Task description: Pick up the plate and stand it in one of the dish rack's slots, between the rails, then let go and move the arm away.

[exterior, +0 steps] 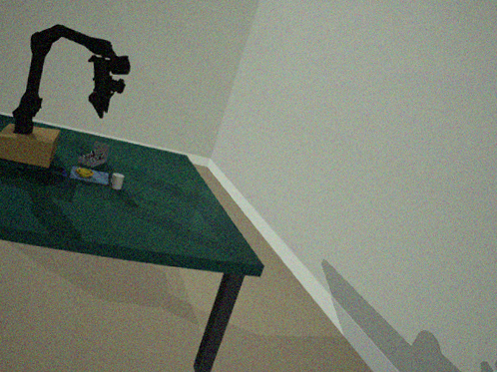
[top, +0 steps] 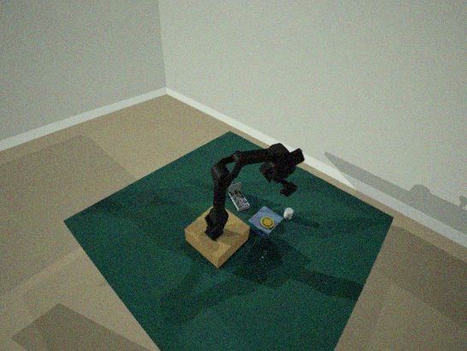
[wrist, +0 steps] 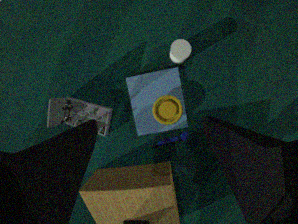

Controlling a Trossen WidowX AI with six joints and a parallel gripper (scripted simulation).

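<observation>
My gripper tip is now 20 mm past the yellow plate, 20 mm to the left of it and 230 mm above it. Also, from my gripper tip: grey dish rack: 10 mm behind, 200 mm to the left, 220 mm below; pale blue mat: 10 mm to the left, 240 mm below; white cup: 100 mm ahead, 60 mm to the right, 220 mm below.
</observation>
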